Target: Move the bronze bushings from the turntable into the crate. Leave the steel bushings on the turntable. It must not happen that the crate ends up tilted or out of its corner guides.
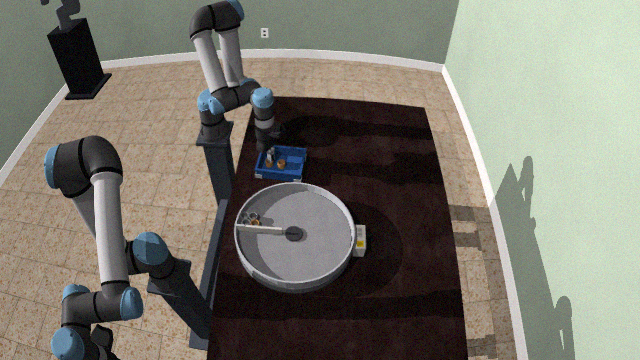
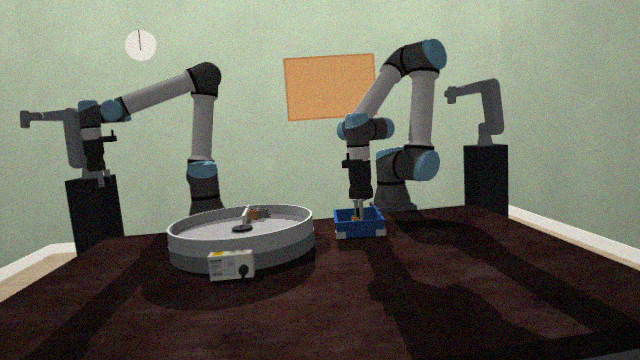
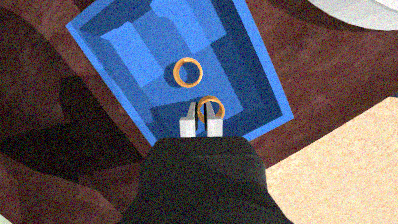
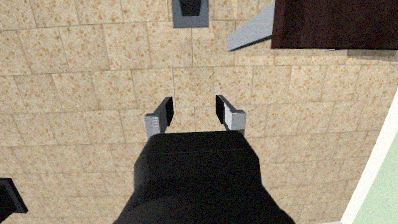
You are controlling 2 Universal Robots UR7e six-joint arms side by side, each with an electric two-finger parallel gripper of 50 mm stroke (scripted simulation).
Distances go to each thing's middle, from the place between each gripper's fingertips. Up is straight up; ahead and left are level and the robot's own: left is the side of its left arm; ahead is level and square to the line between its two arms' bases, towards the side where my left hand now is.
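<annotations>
Blue crate (image 1: 294,158): 4 cm ahead of my left hand (image 2: 359,218), 2 cm below it and 1 cm to the right of it.
Counted from my right hand (image 2: 105,185), the crate is 34 cm ahead, 98 cm to the left and 16 cm below.
</annotations>
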